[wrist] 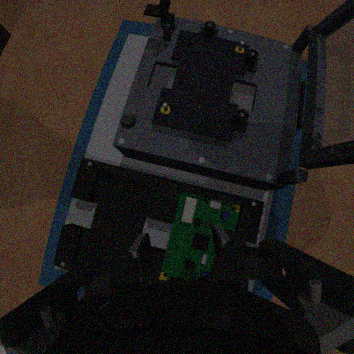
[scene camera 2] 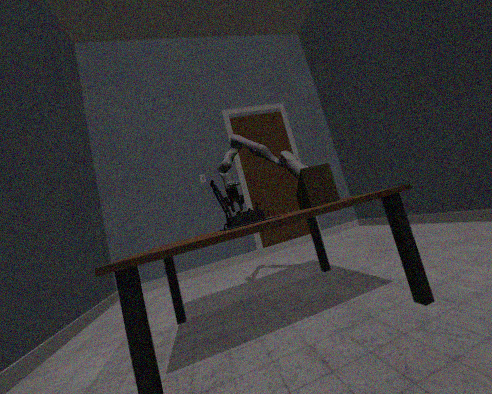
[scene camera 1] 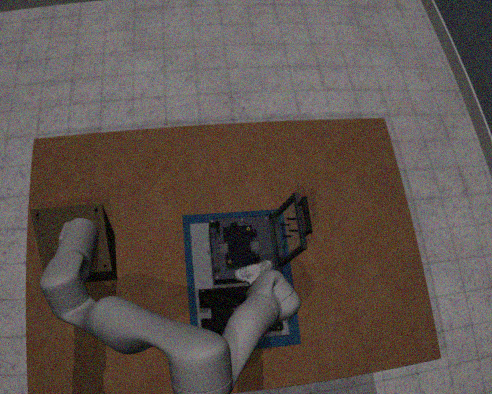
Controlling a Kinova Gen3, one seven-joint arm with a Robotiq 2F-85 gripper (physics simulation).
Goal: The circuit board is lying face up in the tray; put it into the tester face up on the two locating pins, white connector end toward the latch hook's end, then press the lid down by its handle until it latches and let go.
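Frame: origin at the arm's base, x left, y back, z up, level; metres.
Seen in the pictures: gripper, fingertip midpoint: (wrist: 180, 240); arm's base at its link origin: (scene camera 2: 308, 178) (scene camera 1: 81, 234).
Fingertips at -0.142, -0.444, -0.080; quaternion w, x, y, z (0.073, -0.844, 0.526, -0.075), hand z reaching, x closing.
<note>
Pixels of each thing's top centre, then the offset from my fingertips to it, as dx, dy, dz. "*": a spot on its surface instead. Level surfaces: height alone.
- green circuit board at its top centre: (wrist: 200, 245) -0.010, -0.027, -0.064
- black tray at a spot on its surface: (wrist: 125, 187) (scene camera 1: 220, 296) * +0.025, +0.076, -0.074
- tester at a spot on its surface: (wrist: 270, 70) (scene camera 1: 262, 232) * +0.202, -0.040, -0.032
- latch hook at a spot on its surface: (wrist: 167, 25) * +0.199, +0.082, -0.010
- blue-bordered mat at its surface level: dz -0.090
The green circuit board (wrist: 186, 235) lies face up in the black tray (wrist: 125, 187) (scene camera 1: 212, 298); its white connector (wrist: 189, 210) is at the end nearer the tester. The tester (wrist: 270, 70) (scene camera 1: 265, 235) (scene camera 2: 246, 218) has an empty black nest with two yellow-ringed locating pins (wrist: 165, 108) (wrist: 240, 49). Its lid (wrist: 312, 95) (scene camera 1: 306, 215) (scene camera 2: 218, 194) stands raised on the right. The latch hook (wrist: 167, 25) stands at the opposite edge. My gripper (wrist: 180, 240) (scene camera 2: 238, 207) is partly open and empty above the tray; the right finger overlaps the board's edge in the wrist view. The arm hides the gripper in scene camera 1.
A blue-bordered mat (scene camera 1: 187, 250) (wrist: 107, 75) lies under the tester and tray on the brown table (scene camera 1: 150, 170) (scene camera 2: 175, 249). A large box-shaped block (scene camera 1: 47, 220) (scene camera 2: 320, 185) stands at the arm's base. The raised lid and its side arms stick up beside the gripper.
</note>
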